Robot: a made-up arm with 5 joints.
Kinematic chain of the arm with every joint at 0, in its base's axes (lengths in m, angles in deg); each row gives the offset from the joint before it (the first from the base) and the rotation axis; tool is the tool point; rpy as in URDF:
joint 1: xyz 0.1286 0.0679 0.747 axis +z
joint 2: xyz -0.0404 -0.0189 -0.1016 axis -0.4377 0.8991 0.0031
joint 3: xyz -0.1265 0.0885 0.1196 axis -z
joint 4: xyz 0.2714 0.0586 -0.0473 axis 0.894 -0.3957 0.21
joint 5: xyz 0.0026 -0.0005 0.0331 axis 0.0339 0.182 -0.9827
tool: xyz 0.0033 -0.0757 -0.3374 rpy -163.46 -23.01 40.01
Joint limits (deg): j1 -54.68..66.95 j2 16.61..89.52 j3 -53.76..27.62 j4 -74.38..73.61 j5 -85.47..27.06
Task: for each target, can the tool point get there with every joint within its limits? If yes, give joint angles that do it. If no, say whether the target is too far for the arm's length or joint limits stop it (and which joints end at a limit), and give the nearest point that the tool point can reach.
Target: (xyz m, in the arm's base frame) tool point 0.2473 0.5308 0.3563
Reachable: yes | joints -26.22 35.02 -43.39 27.82 -74.75
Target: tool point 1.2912 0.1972 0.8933
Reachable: no: too far | nearest point 0.6488 0.2433 0.6172 | short by 0.701 m
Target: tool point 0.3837 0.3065 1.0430
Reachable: no: joint limits stop it (at a limit: joint 1, joint 2, joint 3, joint 4) | nearest point 0.2478 0.0701 0.8166 | short by 0.354 m
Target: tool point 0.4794 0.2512 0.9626
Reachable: no: joint limits stop it (at a limit: joint 1, joint 2, joint 3, joint 4) | nearest point 0.2803 0.0544 0.8055 | short by 0.321 m
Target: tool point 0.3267 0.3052 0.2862
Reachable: yes | joints -37.07 34.99 -24.66 20.94 -60.68
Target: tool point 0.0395 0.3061 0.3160
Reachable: yes | joints 14.58 30.57 -45.85 -14.20 -61.91
